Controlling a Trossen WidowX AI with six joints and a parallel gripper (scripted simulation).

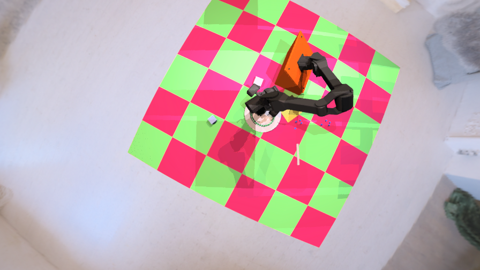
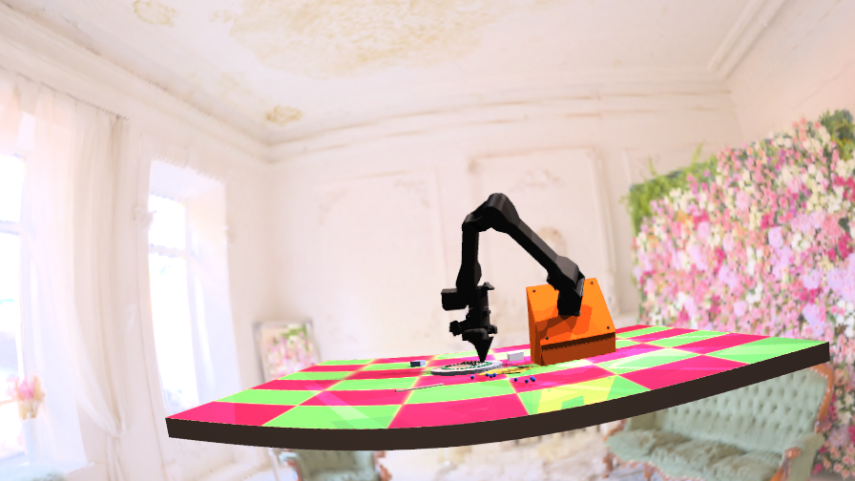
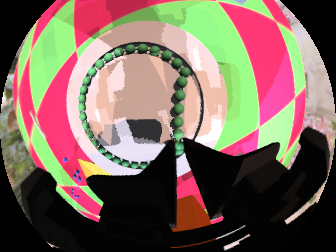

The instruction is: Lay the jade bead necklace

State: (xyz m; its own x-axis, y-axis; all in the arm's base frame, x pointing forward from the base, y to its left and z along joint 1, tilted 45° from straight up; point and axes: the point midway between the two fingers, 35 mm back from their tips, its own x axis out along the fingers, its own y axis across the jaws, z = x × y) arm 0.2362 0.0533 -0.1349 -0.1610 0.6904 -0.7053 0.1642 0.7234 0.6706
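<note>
Right now the round bead board is 40 mm to the left of my gripper tip, 40 mm ahead of it and 10 mm below it. Also, from my gripper tip: pale blue cube: 220 mm ahead, 180 mm to the right, 10 mm below; white cube: 90 mm behind, 80 mm to the right; yellow patch: 160 mm to the left, 70 mm behind, 10 mm below.
</note>
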